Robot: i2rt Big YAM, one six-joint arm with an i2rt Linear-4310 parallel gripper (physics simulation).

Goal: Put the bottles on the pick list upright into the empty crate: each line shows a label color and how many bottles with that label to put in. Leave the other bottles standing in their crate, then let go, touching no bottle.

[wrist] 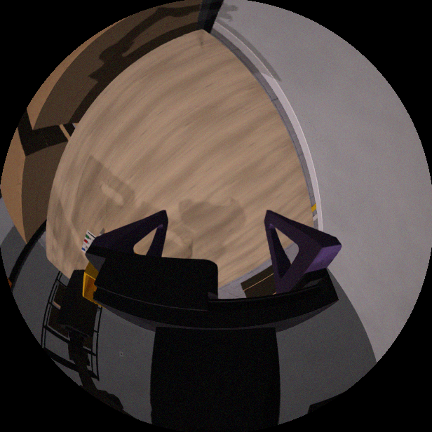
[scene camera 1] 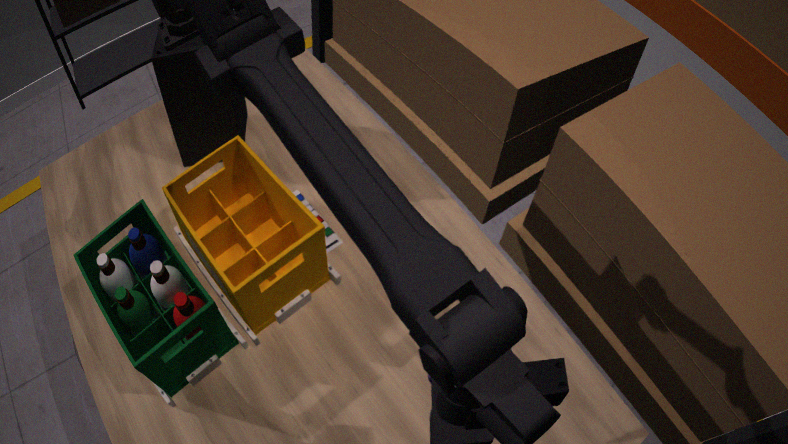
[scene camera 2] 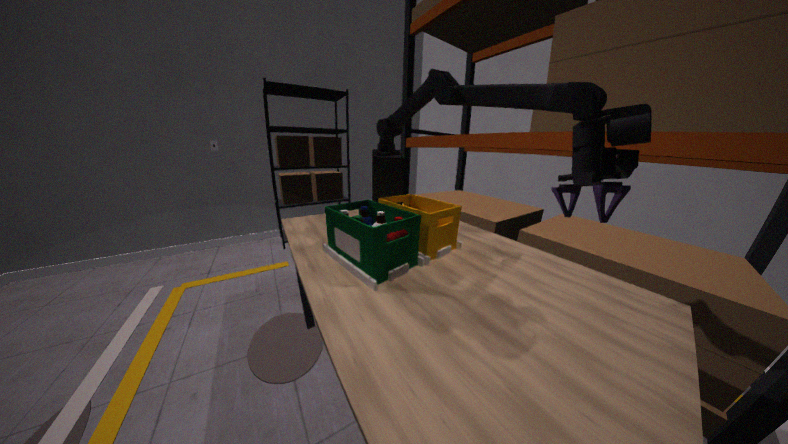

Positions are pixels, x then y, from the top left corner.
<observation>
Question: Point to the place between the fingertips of the gripper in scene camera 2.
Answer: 583, 219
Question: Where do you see a blue bottle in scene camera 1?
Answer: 144, 249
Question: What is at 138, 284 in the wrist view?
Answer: The gripper.
</observation>
